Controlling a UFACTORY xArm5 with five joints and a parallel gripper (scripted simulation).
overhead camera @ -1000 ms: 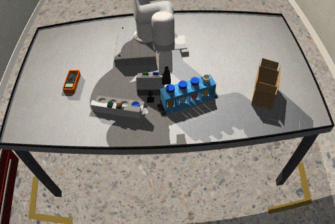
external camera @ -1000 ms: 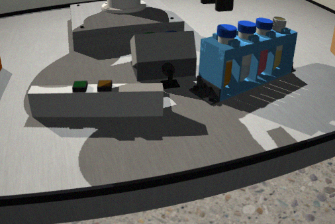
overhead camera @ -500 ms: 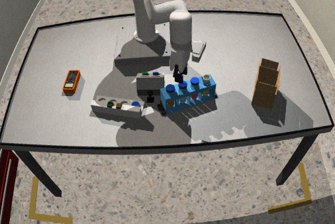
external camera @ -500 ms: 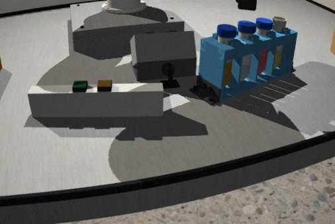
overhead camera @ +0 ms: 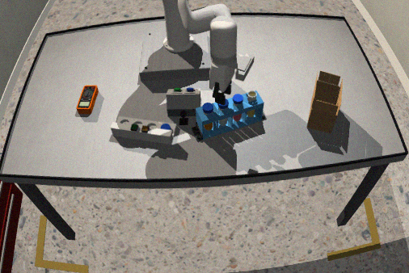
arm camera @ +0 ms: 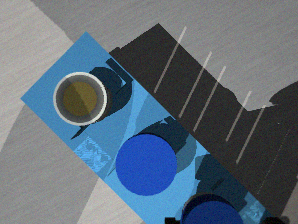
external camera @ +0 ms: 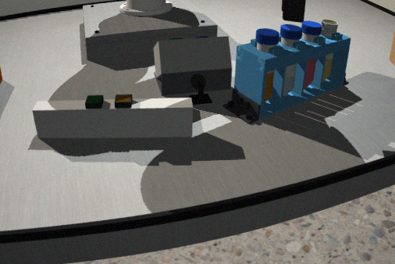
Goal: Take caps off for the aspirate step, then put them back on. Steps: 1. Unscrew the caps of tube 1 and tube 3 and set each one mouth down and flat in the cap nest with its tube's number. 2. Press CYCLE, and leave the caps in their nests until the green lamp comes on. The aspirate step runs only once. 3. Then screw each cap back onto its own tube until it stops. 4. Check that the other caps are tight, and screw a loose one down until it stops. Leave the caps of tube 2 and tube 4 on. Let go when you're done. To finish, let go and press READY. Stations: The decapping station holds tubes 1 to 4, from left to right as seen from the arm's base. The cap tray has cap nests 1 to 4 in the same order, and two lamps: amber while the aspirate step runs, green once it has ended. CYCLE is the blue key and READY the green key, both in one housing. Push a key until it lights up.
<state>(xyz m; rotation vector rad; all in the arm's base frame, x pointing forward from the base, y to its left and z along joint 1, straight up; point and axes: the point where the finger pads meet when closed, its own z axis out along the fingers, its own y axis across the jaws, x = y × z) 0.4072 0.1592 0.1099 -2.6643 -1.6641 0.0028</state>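
The blue cap lies 20 mm behind my hand, 50 mm to the left of it and 40 mm below it. The rest, counted from my hand: blue key (110 mm behind, 110 mm to the right, 90 mm below); then green key (120 mm behind, 150 mm to the right, 90 mm below); then grey key housing (100 mm behind, 130 mm to the right, 110 mm below).
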